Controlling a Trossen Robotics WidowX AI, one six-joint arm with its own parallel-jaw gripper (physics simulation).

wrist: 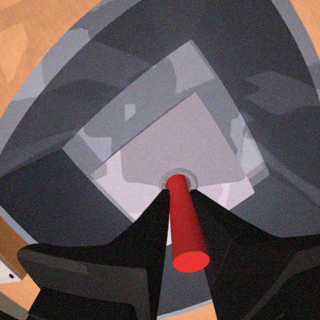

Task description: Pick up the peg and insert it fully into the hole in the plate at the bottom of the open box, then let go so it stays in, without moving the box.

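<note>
A red round peg stands between the two black fingers in the lower middle of the wrist view, its near end toward the camera. My gripper is shut on the peg, with the fingertips near the peg's far end. The far end of the peg lines up with the ringed hole in the pale plate. The peg and fingertips hide much of the hole, so how deep the peg sits cannot be told. The plate lies at the bottom of the open grey box.
A dark grey round surface surrounds the box, with a wood-toned surface beyond it. Part of a brown and white object shows at the lower left edge. The box walls rise around the plate.
</note>
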